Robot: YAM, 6 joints.
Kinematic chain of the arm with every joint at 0, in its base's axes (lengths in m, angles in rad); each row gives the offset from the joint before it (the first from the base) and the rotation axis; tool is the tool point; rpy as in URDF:
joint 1: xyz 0 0 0.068 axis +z
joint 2: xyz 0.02 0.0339 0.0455 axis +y
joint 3: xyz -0.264 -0.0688 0 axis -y
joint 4: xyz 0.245 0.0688 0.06 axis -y
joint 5: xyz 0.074 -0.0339 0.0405 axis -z
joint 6: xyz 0.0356 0 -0.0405 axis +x
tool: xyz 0 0 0 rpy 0 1.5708 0
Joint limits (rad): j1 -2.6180..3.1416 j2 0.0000..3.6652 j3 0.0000..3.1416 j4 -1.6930..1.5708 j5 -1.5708..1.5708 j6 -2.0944..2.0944
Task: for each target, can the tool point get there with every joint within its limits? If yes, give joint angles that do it. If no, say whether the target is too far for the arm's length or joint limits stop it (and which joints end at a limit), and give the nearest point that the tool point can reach.
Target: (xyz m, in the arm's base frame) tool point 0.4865 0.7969 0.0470
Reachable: no: too far | nearest point 0.3357 0.5498 0.0681 | short by 0.290 m
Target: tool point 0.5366 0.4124 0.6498
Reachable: no: too far | nearest point 0.4002 0.3076 0.5093 | short by 0.222 m
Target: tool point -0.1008 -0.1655 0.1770
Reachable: yes | joints -2.0733 1.0584 0.5018 -0.3911 0.2454 1.4227
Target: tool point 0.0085 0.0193 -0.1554
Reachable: yes | joints -1.4118 3.3842 0.5585 0.4210 -0.3288 1.6774
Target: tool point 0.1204 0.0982 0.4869
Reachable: yes | joints 0.8611 0.8748 1.2145 0.0039 0.8741 1.2495
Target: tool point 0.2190 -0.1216 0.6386
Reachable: yes | joints -0.5936 1.7479 2.7363 -0.7152 -0.6564 -0.3498
